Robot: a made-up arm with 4 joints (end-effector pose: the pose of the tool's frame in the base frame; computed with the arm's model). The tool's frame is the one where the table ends. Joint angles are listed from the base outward.
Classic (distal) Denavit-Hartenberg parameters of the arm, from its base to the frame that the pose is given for. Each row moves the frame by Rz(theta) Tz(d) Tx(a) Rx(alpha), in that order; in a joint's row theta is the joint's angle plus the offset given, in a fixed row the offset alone. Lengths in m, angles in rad.
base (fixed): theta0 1.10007, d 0, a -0.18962, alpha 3.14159
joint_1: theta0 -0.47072, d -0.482, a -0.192, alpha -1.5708
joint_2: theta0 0, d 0.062, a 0.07, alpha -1.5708
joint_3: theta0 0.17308, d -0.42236, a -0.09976, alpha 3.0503
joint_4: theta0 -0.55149, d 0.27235, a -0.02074, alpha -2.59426
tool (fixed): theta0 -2.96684, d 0.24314, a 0, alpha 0
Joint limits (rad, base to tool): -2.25..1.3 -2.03..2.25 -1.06..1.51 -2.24..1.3
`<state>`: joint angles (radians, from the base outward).
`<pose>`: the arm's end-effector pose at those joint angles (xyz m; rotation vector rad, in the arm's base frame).
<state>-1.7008 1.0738 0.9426 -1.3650</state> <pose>-0.3570 -0.1734 0.3069 1.5162 -0.6744 2.4851</pose>
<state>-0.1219 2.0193 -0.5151 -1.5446</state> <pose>-0.0797 0.0394 0.7870 1.4253 -0.2555 0.2129</pose>
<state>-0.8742 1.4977 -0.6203 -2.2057</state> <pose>-0.3526 -0.0051 0.5303 1.0991 -0.3834 1.2774</pose>
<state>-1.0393 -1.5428 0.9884 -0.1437</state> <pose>0.5573 -0.3849 0.3062 -2.0095 -0.7938 1.0694</pose>
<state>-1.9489 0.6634 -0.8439 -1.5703</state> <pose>-0.2851 -0.2045 0.1634 0.0414 0.0632 1.9818</pose>
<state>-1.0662 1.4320 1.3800 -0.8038</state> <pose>-0.3301 0.0156 0.5374 1.4336 -0.8249 1.6851</pose>
